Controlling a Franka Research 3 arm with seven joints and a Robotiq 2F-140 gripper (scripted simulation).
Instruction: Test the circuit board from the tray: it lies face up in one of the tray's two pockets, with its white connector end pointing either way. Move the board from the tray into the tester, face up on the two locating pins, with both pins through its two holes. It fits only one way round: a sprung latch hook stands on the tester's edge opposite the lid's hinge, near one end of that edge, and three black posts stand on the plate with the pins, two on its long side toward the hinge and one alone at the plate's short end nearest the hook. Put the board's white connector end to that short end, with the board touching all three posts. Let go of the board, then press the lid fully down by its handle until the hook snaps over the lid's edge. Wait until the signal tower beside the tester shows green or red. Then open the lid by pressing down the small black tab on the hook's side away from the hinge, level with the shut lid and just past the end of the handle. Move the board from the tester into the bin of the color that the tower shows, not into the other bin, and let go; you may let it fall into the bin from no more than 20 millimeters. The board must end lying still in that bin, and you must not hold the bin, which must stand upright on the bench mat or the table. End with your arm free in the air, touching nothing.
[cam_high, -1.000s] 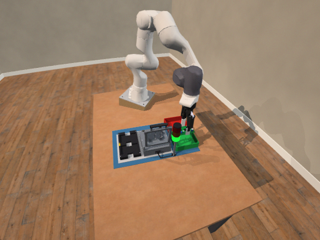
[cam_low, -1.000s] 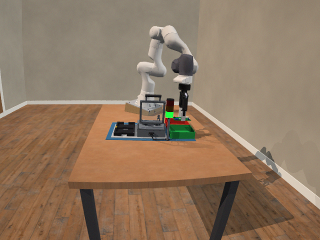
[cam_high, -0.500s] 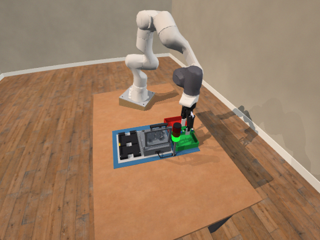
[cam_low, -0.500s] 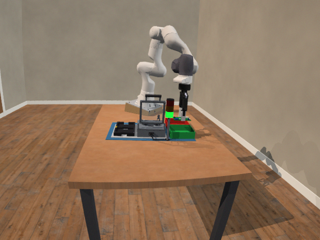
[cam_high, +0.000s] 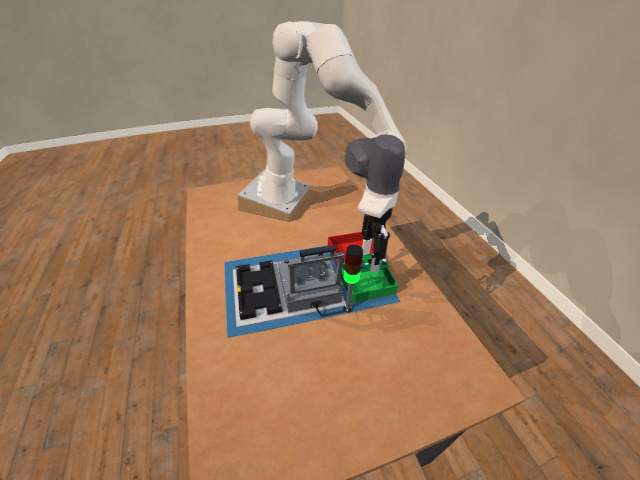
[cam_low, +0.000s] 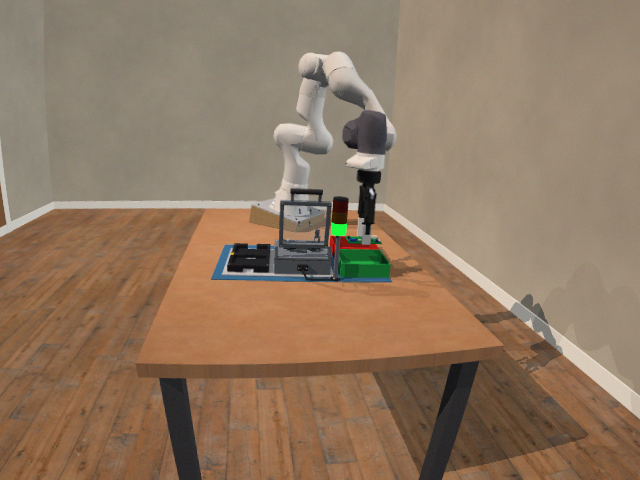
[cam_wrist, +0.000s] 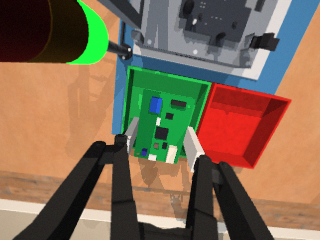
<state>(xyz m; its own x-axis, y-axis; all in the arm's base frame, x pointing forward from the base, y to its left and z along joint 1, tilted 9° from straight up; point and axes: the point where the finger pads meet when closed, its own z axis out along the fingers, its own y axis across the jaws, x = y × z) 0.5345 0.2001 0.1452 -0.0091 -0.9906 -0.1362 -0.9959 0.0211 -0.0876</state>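
The green bin is 120 mm below my hand. Round my hand: green circuit board (20 mm below); red bin (150 mm behind, 120 mm below); dark plate (40 mm behind, 190 mm to the right, 60 mm below).
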